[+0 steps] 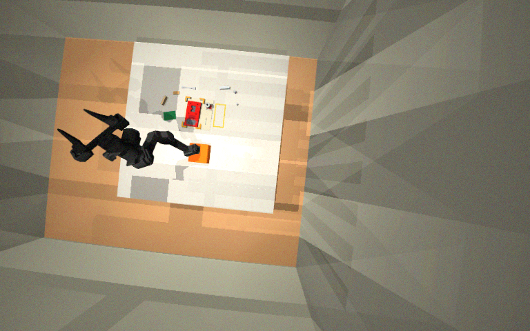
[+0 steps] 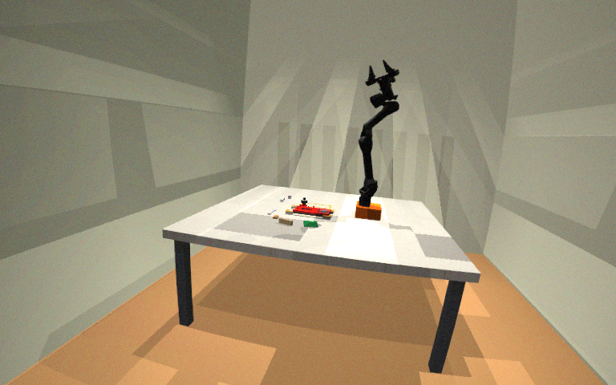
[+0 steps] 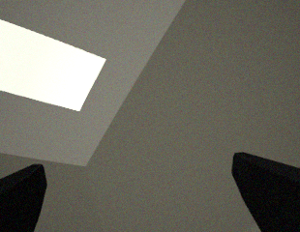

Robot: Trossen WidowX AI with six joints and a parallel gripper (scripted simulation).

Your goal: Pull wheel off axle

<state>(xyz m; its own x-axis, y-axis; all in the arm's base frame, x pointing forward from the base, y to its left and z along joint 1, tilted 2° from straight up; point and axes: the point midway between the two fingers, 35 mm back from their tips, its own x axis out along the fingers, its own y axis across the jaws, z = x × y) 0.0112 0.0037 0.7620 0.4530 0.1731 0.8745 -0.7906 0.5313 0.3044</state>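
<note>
My gripper tip is 350 mm short of the upright axle, 80 mm to the left of it and 820 mm above it. From my gripper tip the other things lie so: wheel 350 mm ahead, 80 mm to the right, 820 mm below; then green patch 260 mm ahead, 240 mm to the left, 860 mm below.
</note>
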